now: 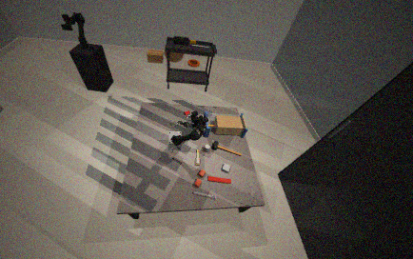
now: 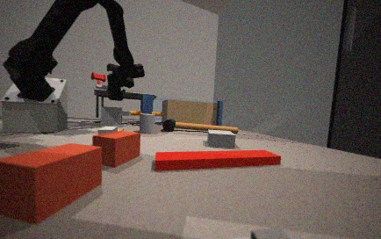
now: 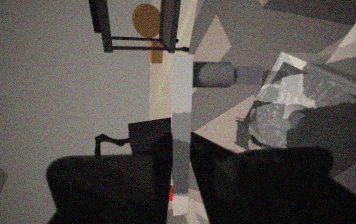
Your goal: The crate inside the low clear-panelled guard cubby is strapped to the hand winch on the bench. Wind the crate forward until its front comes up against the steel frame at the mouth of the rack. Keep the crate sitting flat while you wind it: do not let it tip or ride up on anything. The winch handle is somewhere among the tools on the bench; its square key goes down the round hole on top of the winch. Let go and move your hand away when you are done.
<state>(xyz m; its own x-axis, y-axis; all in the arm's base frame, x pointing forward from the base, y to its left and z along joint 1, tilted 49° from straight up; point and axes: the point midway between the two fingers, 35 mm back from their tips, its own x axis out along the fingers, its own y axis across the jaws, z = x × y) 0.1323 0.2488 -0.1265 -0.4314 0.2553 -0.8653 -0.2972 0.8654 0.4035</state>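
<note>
Now: gripper tip 50 mm past the red knob, 20 mm to the left of it and 40 mm below it. The rest, counted from my gripper tip: winch handle (10 mm behind, 10 mm to the right, 10 mm above); grey winch (30 mm to the right, 160 mm below); blue frame (180 mm ahead, 80 mm below).
</note>
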